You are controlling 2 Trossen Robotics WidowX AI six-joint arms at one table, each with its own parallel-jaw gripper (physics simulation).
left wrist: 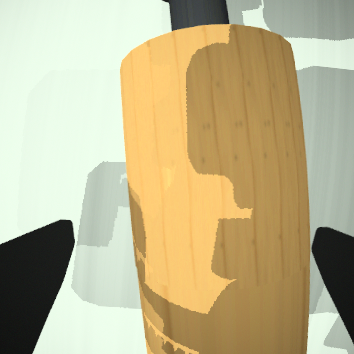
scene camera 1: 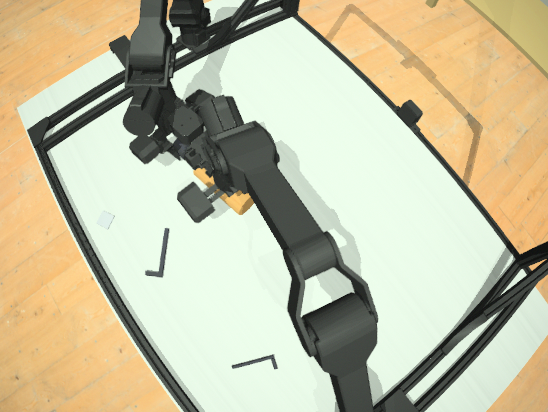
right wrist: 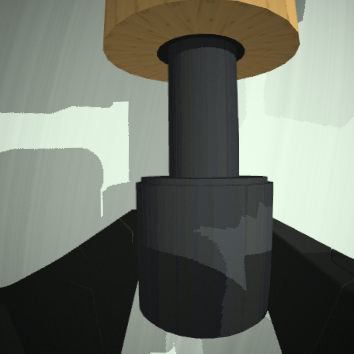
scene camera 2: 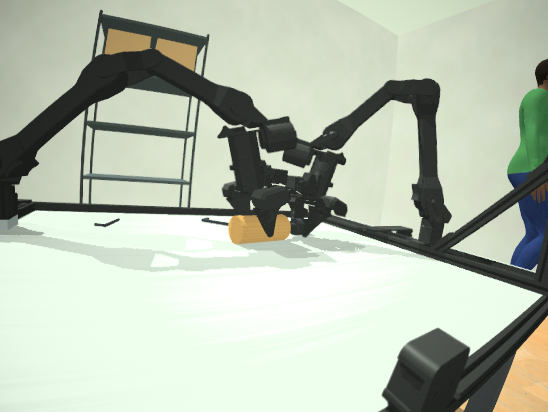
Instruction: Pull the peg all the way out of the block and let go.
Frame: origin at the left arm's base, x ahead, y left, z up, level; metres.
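Seen in the pictures: left gripper, fingertip midpoint: (left wrist: pixel 197 237) (scene camera 2: pixel 259 231); right gripper, fingertip midpoint: (right wrist: pixel 196 222) (scene camera 2: pixel 297 234); right arm's base, origin of the base link: (scene camera 1: pixel 193 38) (scene camera 2: pixel 428 243).
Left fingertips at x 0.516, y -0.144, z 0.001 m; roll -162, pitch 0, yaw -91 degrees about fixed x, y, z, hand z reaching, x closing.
Observation:
A point is followed by its place in that frame.
The orange-brown wooden cylinder block (scene camera 1: pixel 241 204) @(x 0.454, y -0.141, z 0.031 m) (scene camera 2: pixel 244 230) @(x 0.459, y -0.185, z 0.014 m) (left wrist: pixel 165 150) @(x 0.543, y -0.133, z 0.032 m) (right wrist: pixel 131 47) @(x 0.576, y -0.164, z 0.014 m) lies on its side on the table. The dark peg (left wrist: pixel 200 14) @(x 0.587, y -0.142, z 0.018 m) (right wrist: pixel 204 110) @(x 0.592, y -0.143, z 0.018 m) has its shaft in the hole of the block's end face, with a length of shaft and the wide head outside. My right gripper (scene camera 2: pixel 303 231) @(x 0.626, y -0.138, z -0.012 m) (right wrist: pixel 196 222) @(x 0.626, y -0.138, z -0.012 m) is shut on the peg's head. My left gripper (scene camera 2: pixel 269 229) @(x 0.516, y -0.144, z 0.001 m) (left wrist: pixel 197 237) @(x 0.516, y -0.144, z 0.001 m) is open and straddles the block, one finger on each side, with gaps showing in the left wrist view. In scene camera 1 the arms hide most of both grippers' fingers.
Two dark L-shaped marks (scene camera 1: pixel 164 252) @(x 0.488, y 0.021, z -0.012 m) (scene camera 1: pixel 254 361) @(x 0.228, y 0.026, z -0.013 m) and a small pale square (scene camera 1: pixel 105 220) @(x 0.622, y 0.080, z -0.016 m) lie on the table. Both arms' wrists are close together above the block. A black frame (scene camera 1: pixel 93 250) @(x 0.582, y 0.136, z -0.003 m) borders the table.

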